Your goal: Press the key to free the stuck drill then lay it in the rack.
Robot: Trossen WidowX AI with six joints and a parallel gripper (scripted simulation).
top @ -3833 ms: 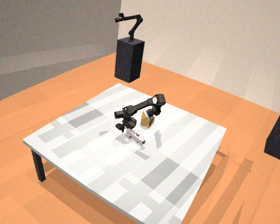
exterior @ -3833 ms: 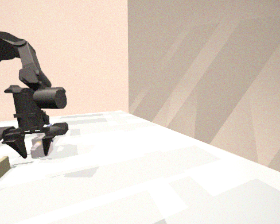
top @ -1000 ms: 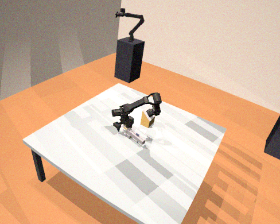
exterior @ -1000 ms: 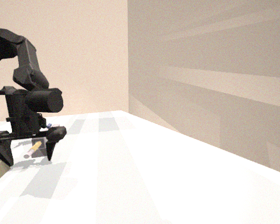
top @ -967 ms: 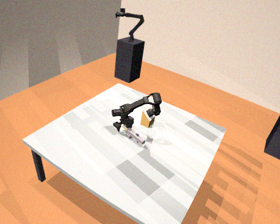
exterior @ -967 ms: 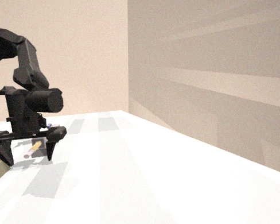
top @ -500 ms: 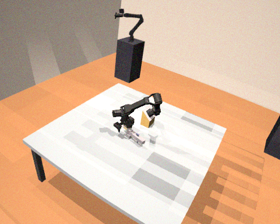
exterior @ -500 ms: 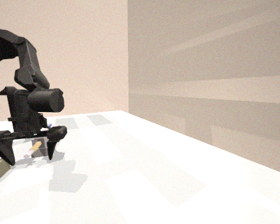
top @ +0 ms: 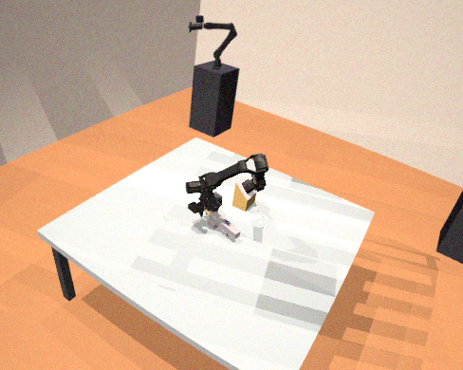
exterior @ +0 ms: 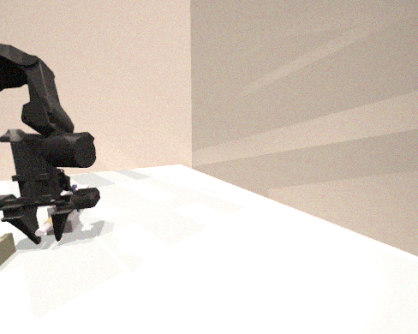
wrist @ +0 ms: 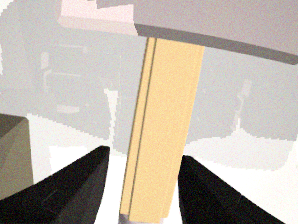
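The drill is 4 cm to the left of my gripper tip, 4 cm above it and 1 cm ahead of it. The rest, counted from my gripper tip: blue key 16 cm to the left, 4 cm above, 3 cm ahead; then rack 8 cm behind, 1 cm to the right, 1 cm above.
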